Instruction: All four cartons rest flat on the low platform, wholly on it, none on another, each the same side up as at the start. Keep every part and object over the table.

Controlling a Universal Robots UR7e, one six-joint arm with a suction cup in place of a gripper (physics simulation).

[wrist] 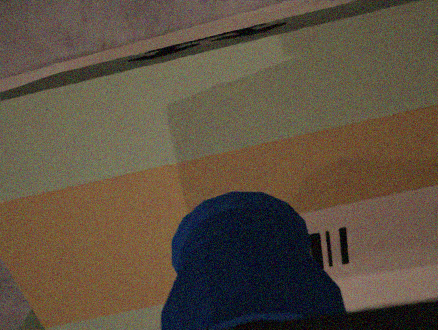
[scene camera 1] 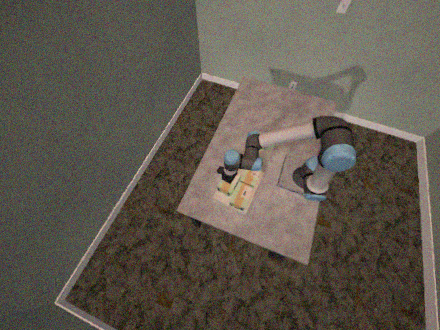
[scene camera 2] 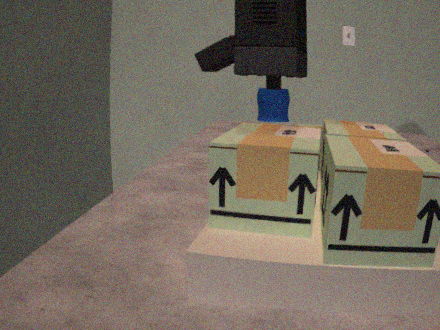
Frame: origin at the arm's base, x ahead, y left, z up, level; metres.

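Seen in the pictures: hand at its tool point: (wrist: 241, 254) (scene camera 2: 273, 119); arm's base at its link origin: (scene camera 1: 303, 178).
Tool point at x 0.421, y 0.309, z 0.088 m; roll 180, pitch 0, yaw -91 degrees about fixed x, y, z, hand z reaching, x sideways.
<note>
Offsets run from my tool point to a thing's top centre. Level surfaces: height alone.
A green carton {0.015 m down, 0.002 m back, 0.003 m right} (scene camera 1: 223, 189) (scene camera 2: 262, 180) (wrist: 100, 225) with orange tape stands front left on the low platform {0.100 m down, 0.063 m back, 0.038 m right} (scene camera 2: 250, 245), arrows up. A second carton {0.015 m down, 0.115 m back, 0.040 m left} (scene camera 1: 240, 197) (scene camera 2: 390, 210) stands front right, and a third {0.015 m down, 0.101 m back, 0.118 m right} (scene camera 1: 250, 176) (scene camera 2: 364, 129) stands behind it. All three look flat and upright, side by side. A fourth carton cannot be made out; the arm and the front cartons hide parts of the scene. My suction gripper (scene camera 2: 273, 120) (wrist: 240, 240) is open and holds nothing. Its blue cup is low over the front-left carton, beside its label; a touch cannot be confirmed.
The platform stands on the table {0.148 m down} (scene camera 1: 280, 220) (scene camera 2: 110, 260). The arm's base plate (scene camera 1: 288, 175) is to its right in the first scene view. The forearm (scene camera 1: 290, 136) passes over the back of the table. The table's left edge is near the platform.
</note>
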